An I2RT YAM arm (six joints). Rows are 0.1 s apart.
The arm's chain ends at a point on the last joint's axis. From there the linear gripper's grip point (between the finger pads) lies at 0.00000 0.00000 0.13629 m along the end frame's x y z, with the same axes.
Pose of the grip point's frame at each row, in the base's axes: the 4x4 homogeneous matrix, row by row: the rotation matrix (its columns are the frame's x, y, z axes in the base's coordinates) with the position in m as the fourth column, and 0 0 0 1 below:
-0.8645 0.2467 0.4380 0.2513; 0.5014 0.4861 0.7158 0.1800; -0.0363 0.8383 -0.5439 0.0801; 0 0 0 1
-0.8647 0.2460 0.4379 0.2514; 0.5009 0.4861 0.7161 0.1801; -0.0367 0.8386 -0.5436 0.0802; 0 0 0 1
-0.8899 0.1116 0.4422 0.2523; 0.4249 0.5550 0.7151 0.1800; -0.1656 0.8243 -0.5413 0.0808; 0 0 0 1
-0.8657 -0.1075 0.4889 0.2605; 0.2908 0.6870 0.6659 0.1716; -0.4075 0.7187 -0.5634 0.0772; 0 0 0 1
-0.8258 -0.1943 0.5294 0.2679; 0.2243 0.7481 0.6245 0.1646; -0.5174 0.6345 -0.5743 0.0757; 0 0 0 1
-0.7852 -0.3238 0.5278 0.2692; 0.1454 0.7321 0.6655 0.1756; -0.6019 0.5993 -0.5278 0.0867; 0 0 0 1
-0.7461 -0.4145 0.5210 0.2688; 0.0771 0.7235 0.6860 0.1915; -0.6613 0.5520 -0.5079 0.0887; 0 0 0 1
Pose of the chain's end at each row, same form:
-0.8645 0.2467 0.4380 0.1916; 0.5014 0.4861 0.7158 0.0824; -0.0363 0.8383 -0.5439 0.1542; 0 0 0 1
-0.8647 0.2460 0.4379 0.1917; 0.5009 0.4861 0.7161 0.0825; -0.0367 0.8386 -0.5436 0.1543; 0 0 0 1
-0.8899 0.1116 0.4422 0.1920; 0.4249 0.5550 0.7151 0.0825; -0.1656 0.8243 -0.5413 0.1546; 0 0 0 1
-0.8657 -0.1075 0.4889 0.1939; 0.2908 0.6870 0.6659 0.0808; -0.4075 0.7187 -0.5634 0.1540; 0 0 0 1
-0.8258 -0.1943 0.5294 0.1957; 0.2243 0.7481 0.6245 0.0795; -0.5174 0.6345 -0.5743 0.1540; 0 0 0 1
-0.7852 -0.3238 0.5278 0.1973; 0.1454 0.7321 0.6655 0.0849; -0.6019 0.5993 -0.5278 0.1586; 0 0 0 1
-0.7461 -0.4145 0.5210 0.1978; 0.0771 0.7235 0.6860 0.0980; -0.6613 0.5520 -0.5079 0.1579; 0 0 0 1

